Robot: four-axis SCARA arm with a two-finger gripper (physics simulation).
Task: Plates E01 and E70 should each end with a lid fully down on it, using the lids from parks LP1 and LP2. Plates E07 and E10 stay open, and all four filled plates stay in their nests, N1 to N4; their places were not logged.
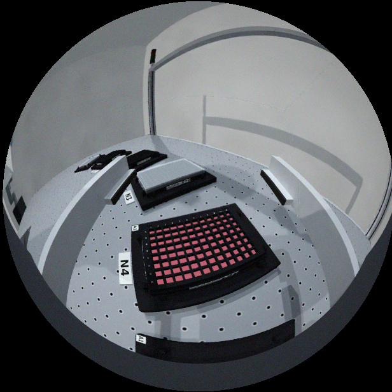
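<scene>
My gripper (pixel 198 160) is partly open and empty, its two fingers apart above the table. Below it, nest N4 (pixel 142 304) holds a black plate (pixel 200 247) with pink-filled wells and no lid. Its code is too slanted to read. Behind it, nest N3 (pixel 150 204) holds a plate (pixel 178 185) with a pale, translucent lid (pixel 172 173) lying flat over it; the plate's code is too small to read. Farther back at the left, a dark plate (pixel 145 158) stands in its nest. Which plates are E01, E07, E10 and E70 cannot be told.
More dark holders (pixel 112 159) and a pale-topped item (pixel 89 162) stand at the far left, partly behind the left finger. A black holder (pixel 215 347) with an A1 tag shows at the bottom edge. A post with a signal light (pixel 153 56) rises at the back.
</scene>
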